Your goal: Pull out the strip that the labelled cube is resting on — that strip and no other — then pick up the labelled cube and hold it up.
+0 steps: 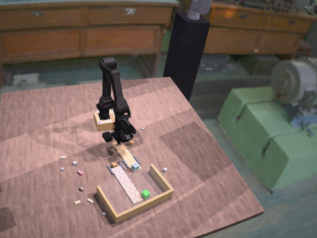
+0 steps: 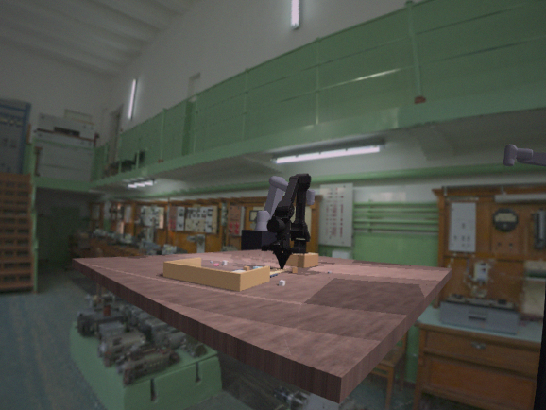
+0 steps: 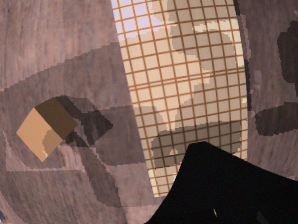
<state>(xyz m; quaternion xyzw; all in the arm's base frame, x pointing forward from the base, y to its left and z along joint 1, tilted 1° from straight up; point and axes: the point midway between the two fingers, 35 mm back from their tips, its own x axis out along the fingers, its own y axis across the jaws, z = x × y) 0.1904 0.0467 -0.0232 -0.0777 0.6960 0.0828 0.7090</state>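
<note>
My gripper tip is now 90 mm short of the tan grid-patterned strip and 20 mm to the right of it. Also, from my gripper tip: labelled cube 190 mm ahead, 40 mm to the left, 20 mm above.
</note>
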